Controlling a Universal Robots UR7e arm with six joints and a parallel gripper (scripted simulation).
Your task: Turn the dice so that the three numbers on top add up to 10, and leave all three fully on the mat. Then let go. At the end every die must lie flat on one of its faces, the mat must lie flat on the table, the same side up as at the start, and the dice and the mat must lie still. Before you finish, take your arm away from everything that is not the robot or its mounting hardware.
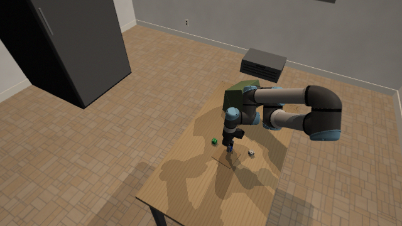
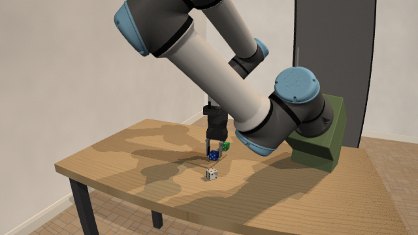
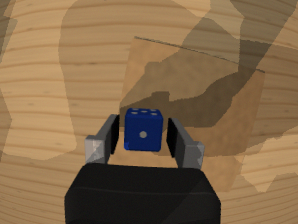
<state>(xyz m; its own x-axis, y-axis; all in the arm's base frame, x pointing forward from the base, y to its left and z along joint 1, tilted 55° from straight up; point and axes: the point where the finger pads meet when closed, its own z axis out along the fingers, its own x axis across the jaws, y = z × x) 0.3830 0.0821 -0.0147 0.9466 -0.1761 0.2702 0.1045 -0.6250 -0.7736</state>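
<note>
Right now the blue die is 10 mm below my hand. Round my hand: tan mat: 50 mm ahead, 10 mm to the left, 30 mm below; then green die: 10 mm ahead, 120 mm to the right, 20 mm below; then white die: 60 mm behind, 130 mm to the left, 20 mm below.
</note>
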